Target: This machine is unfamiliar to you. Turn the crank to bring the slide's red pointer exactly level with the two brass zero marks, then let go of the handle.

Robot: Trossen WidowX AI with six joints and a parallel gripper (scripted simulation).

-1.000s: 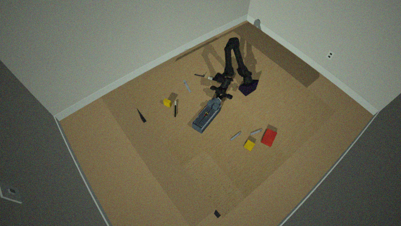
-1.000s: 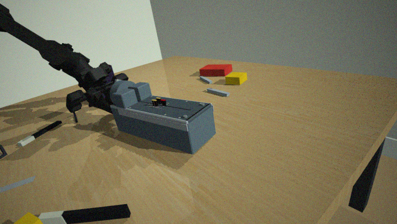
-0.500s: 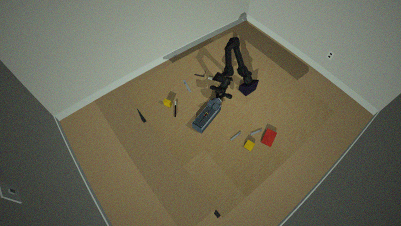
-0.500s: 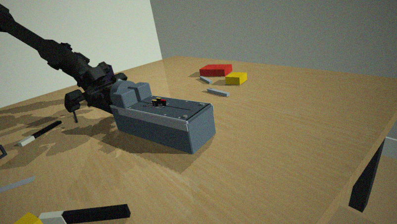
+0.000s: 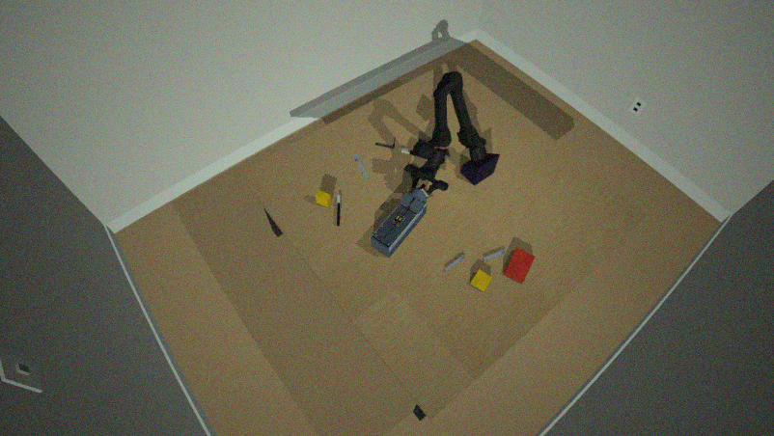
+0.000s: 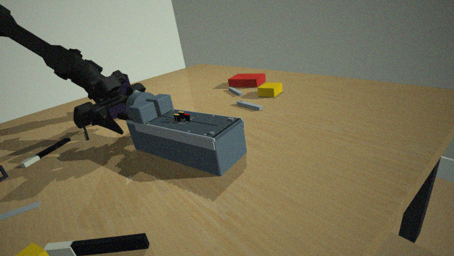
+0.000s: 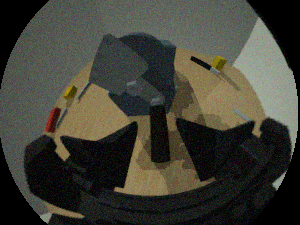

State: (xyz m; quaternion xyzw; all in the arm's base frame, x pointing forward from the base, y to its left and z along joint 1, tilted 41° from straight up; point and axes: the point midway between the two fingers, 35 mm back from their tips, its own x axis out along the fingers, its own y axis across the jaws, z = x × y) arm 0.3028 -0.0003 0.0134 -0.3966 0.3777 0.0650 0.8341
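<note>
Right now my gripper tip is 2 cm past the dark crank handle, 1 cm to the left of it and 3 cm below it. Round my gripper tip: red pointer: 17 cm ahead, 9 cm to the left, 4 cm above; red block: 18 cm behind, 47 cm to the left, 2 cm below; grey bar: 11 cm ahead, 29 cm to the right, 4 cm below.
</note>
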